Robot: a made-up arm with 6 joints. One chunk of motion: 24 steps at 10 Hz.
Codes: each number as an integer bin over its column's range. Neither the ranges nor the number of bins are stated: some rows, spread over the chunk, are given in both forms.
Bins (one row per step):
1: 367 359 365 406 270 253
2: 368 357 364 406 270 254
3: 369 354 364 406 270 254
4: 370 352 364 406 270 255
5: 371 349 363 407 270 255
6: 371 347 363 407 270 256
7: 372 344 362 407 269 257
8: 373 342 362 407 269 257
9: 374 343 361 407 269 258
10: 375 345 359 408 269 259
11: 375 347 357 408 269 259
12: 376 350 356 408 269 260
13: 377 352 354 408 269 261
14: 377 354 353 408 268 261
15: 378 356 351 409 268 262
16: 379 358 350 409 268 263
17: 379 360 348 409 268 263
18: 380 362 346 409 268 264
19: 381 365 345 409 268 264
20: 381 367 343 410 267 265
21: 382 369 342 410 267 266
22: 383 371 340 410 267 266
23: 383 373 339 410 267 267
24: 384 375 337 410 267 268
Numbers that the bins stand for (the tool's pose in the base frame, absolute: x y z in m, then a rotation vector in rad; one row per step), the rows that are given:
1: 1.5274 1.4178 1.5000 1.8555 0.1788 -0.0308
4: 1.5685 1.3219 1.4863 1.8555 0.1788 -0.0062
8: 1.6096 1.1849 1.4589 1.8678 0.1664 0.0185
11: 1.6370 1.2534 1.3904 1.8801 0.1664 0.0432
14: 1.6644 1.3493 1.3356 1.8801 0.1541 0.0678
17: 1.6918 1.4315 1.2671 1.8925 0.1541 0.0925
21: 1.7329 1.5548 1.1849 1.9048 0.1418 0.1295
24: 1.7603 1.6370 1.1164 1.9048 0.1418 0.1541
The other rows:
2: 1.5411 1.3904 1.4863 1.8555 0.1788 -0.0185
3: 1.5548 1.3493 1.4863 1.8555 0.1788 -0.0185
5: 1.5822 1.2808 1.4726 1.8678 0.1788 -0.0062
6: 1.5822 1.2534 1.4726 1.8678 0.1788 0.0062
7: 1.5959 1.2123 1.4589 1.8678 0.1664 0.0185
9: 1.6233 1.1986 1.4452 1.8678 0.1664 0.0308
10: 1.6370 1.2260 1.4178 1.8801 0.1664 0.0432
12: 1.6507 1.2945 1.3767 1.8801 0.1664 0.0555
13: 1.6644 1.3219 1.3493 1.8801 0.1664 0.0678
15: 1.6781 1.3767 1.3082 1.8925 0.1541 0.0801
16: 1.6918 1.4041 1.2945 1.8925 0.1541 0.0925
18: 1.7055 1.4589 1.2397 1.8925 0.1541 0.1048
19: 1.7192 1.5000 1.2260 1.8925 0.1541 0.1048
20: 1.7192 1.5274 1.1986 1.9048 0.1418 0.1171
22: 1.7466 1.5822 1.1575 1.9048 0.1418 0.1295
23: 1.7466 1.6096 1.1438 1.9048 0.1418 0.1418

